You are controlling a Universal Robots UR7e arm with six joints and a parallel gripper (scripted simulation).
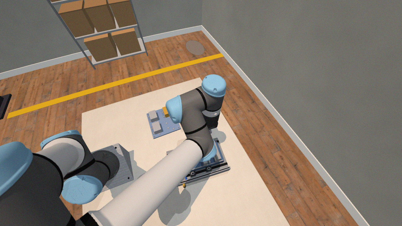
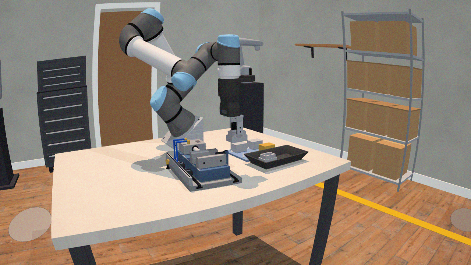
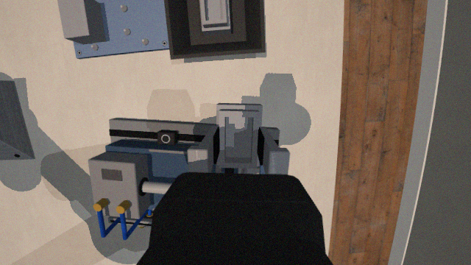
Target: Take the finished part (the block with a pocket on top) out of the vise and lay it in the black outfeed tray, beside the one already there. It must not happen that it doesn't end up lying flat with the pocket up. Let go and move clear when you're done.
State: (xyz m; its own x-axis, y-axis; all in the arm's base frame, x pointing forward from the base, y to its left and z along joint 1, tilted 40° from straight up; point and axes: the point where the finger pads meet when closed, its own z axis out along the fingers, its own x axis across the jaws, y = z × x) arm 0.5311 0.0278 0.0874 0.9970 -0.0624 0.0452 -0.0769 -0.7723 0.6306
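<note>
Right now the yellow block is 150 mm behind my hand, 260 mm to the left of it and 150 mm below it. The rest, counted from my hand: grey actuator box 180 mm behind, 80 mm to the right, 100 mm below.
</note>
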